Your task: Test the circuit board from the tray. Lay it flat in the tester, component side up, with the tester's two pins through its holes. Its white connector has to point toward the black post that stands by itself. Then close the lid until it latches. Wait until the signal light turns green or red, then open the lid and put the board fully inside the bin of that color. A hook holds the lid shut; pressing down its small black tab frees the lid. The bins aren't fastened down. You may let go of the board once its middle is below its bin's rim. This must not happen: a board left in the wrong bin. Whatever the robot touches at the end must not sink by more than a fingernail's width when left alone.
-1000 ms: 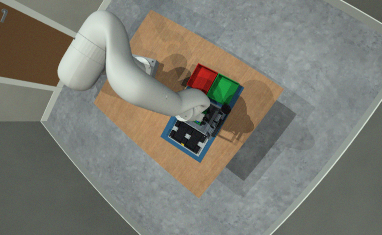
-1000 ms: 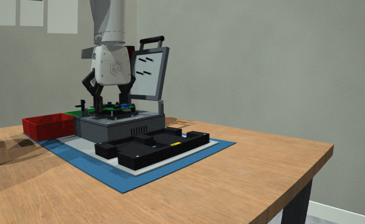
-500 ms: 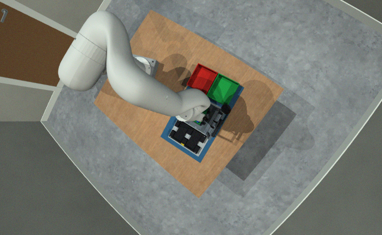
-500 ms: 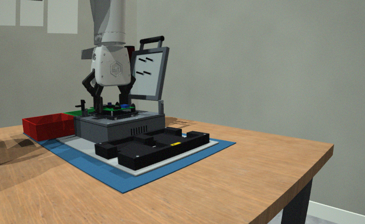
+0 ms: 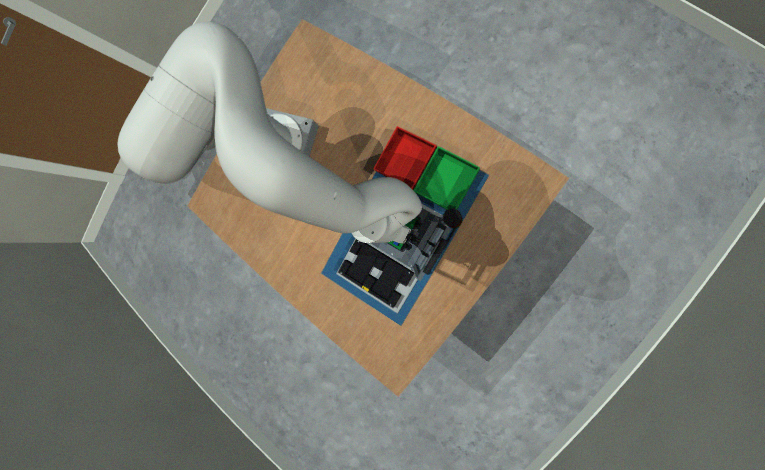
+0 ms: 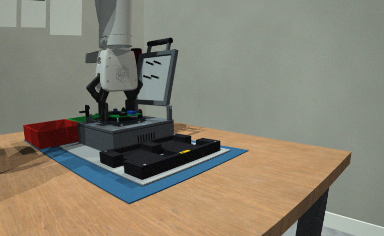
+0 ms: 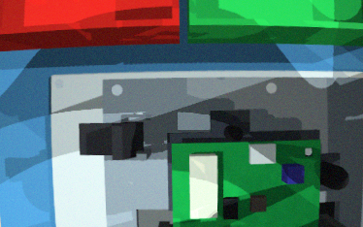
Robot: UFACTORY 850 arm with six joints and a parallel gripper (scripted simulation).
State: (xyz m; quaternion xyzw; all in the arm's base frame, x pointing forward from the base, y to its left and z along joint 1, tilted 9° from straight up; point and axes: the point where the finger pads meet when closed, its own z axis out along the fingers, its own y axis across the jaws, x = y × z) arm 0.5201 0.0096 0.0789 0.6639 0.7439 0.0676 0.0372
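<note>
The green circuit board lies right at my hand. Round my hand: black hook: 70 mm behind, 50 mm to the left; see-through lid: 120 mm ahead, 10 mm to the left, 100 mm above; green bin: 20 mm ahead, 200 mm to the left, 70 mm below.
</note>
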